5 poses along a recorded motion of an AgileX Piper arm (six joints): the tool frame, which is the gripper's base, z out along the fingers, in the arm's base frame.
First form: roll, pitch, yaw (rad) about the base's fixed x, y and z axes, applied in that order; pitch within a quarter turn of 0, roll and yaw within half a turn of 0; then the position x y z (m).
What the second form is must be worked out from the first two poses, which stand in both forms.
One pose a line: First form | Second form
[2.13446 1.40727 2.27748 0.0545 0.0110 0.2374] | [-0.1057 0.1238 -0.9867 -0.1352 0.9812 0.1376 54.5 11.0 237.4]
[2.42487 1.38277 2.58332 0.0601 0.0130 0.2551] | [-0.1585 0.0990 -0.9824 -0.1480 0.9813 0.1228 60.1 13.0 255.1]
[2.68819 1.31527 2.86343 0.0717 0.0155 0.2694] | [-0.2430 0.0694 -0.9675 -0.1607 0.9808 0.1107 71.7 15.5 269.4]
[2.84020 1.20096 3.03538 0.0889 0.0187 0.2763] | [-0.3594 0.0383 -0.9324 -0.1740 0.9789 0.1073 88.9 18.7 276.3]
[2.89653 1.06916 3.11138 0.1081 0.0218 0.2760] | [-0.4806 0.0145 -0.8768 -0.1833 0.9761 0.1167 108.1 21.8 276.0]
